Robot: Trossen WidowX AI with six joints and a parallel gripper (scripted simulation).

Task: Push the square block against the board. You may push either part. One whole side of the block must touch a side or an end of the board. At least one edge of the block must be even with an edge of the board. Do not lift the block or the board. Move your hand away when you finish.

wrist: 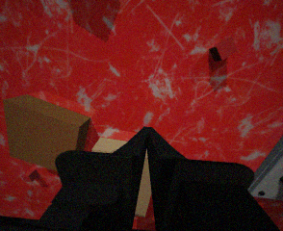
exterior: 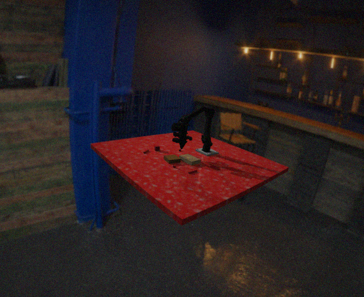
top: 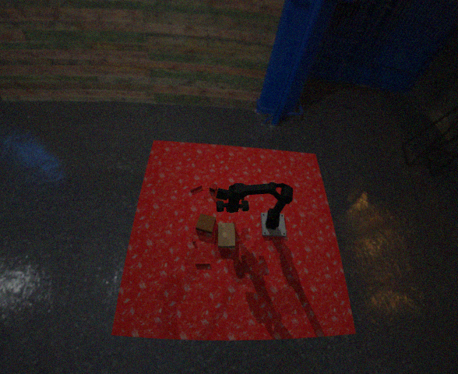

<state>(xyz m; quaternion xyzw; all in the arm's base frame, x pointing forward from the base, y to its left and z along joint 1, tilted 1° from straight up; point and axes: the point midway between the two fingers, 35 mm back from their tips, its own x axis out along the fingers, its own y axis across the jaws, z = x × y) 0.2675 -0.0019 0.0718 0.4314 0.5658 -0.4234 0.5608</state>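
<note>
My gripper tip is 13 cm to the right of the tan board and 4 cm above it. From my gripper tip the other things lie so: brown square block: 13 cm ahead, 9 cm to the left, 4 cm below.
</note>
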